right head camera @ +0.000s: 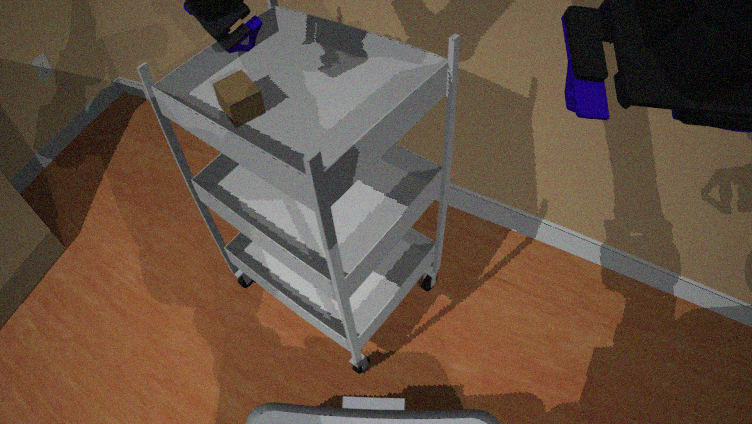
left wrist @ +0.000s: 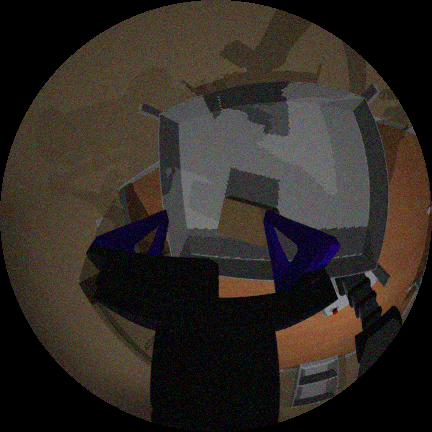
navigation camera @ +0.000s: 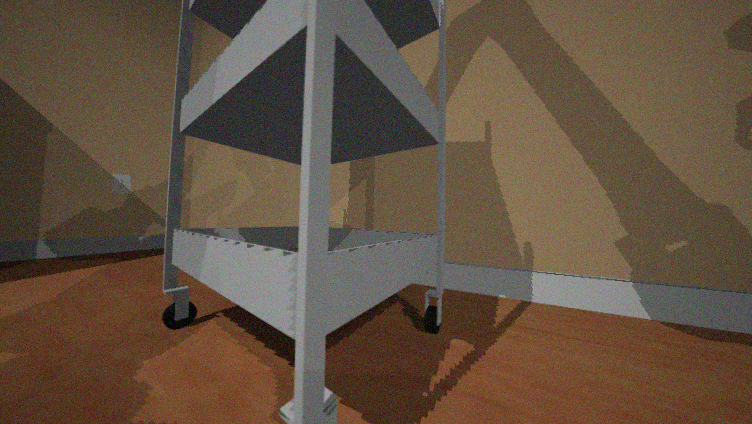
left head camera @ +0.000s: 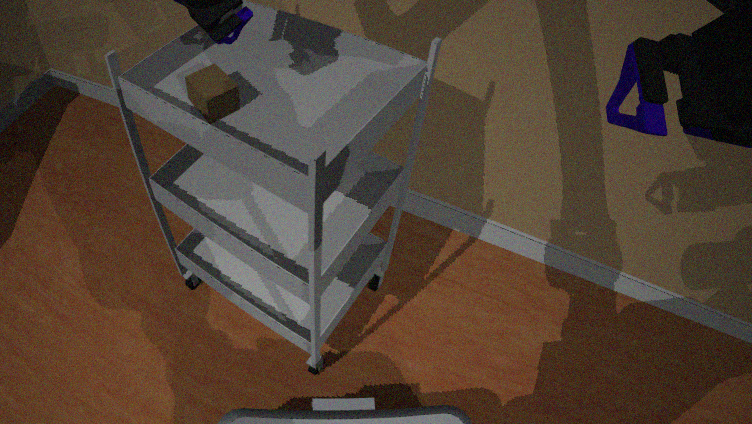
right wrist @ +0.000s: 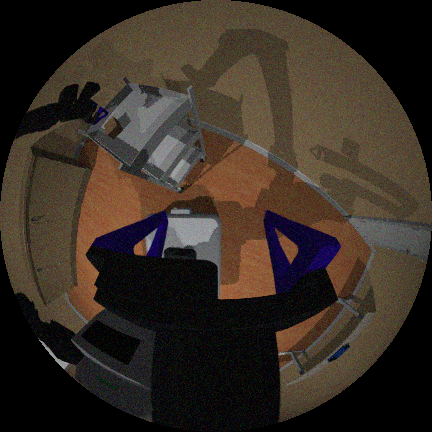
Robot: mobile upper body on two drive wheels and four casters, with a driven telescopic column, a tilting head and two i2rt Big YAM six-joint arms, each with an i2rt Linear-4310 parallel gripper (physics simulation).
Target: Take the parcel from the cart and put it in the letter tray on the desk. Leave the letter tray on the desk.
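Places are measured from the left arm's base along level axes (x down, y right, z back), in centimetres.
Pixels of known places: left gripper, fingertip midpoint: (right head camera: 234, 33) (left wrist: 215, 214) (left head camera: 215, 24) (right wrist: 101, 109); right gripper, fingertip midpoint: (right head camera: 623, 105) (left head camera: 648, 120) (right wrist: 215, 215).
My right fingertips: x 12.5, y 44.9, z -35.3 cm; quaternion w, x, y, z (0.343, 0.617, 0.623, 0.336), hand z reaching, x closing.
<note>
Behind a point stands the place of what it marks.
The parcel, a small brown box (left head camera: 210, 88) @[x 38.4, y -0.3, z -70.0 cm] (right head camera: 236, 93) @[x 38.4, y 0.0, z -70.1 cm] (left wrist: 243, 221) @[x 38.4, y -0.9, z -72.5 cm] (right wrist: 111, 128) @[x 38.4, y 1.6, z -69.4 cm], sits on the top shelf of the grey three-shelf cart (left head camera: 315, 237) @[x 46.9, y 17.5, z -47.4 cm] (right head camera: 337, 263) @[x 54.9, y 17.9, z -48.1 cm] (left wrist: 376, 170) @[x 40.1, y 27.3, z -63.9 cm] (navigation camera: 315, 210) @[x 86.2, y 17.7, z -47.7 cm], near one edge. My left gripper (left head camera: 231, 30) @[x 29.1, y 0.2, z -75.3 cm] (right head camera: 243, 35) @[x 29.1, y 0.2, z -75.3 cm] (left wrist: 215, 214) @[x 29.1, y 0.2, z -75.3 cm] is open and empty, above the cart's far left edge, apart from the parcel. In the left wrist view the parcel shows beyond the fingertips, partly behind the right-hand finger. My right gripper (left head camera: 673, 116) @[x 12.5, y 44.9, z -35.3 cm] (right wrist: 215, 215) @[x 12.5, y 44.9, z -35.3 cm] is open and empty, well right of the cart. I cannot make out the desk or letter tray for certain.
A grey compartmented thing (left wrist: 317, 382) shows low in the left wrist view. In the right wrist view, brown furniture (right wrist: 55, 225) @[x 67.6, y -122.1, z -19.8 cm] stands at the left, and a blue item (right wrist: 340, 353) @[x 33.3, y 218.2, z 152.8 cm] lies lower right. Walls with a pale baseboard (left head camera: 516, 239) @[x 103.5, y 78.0, z -85.8 cm] (navigation camera: 579, 292) @[x 105.3, y 77.2, z -86.1 cm] stand behind the cart.
</note>
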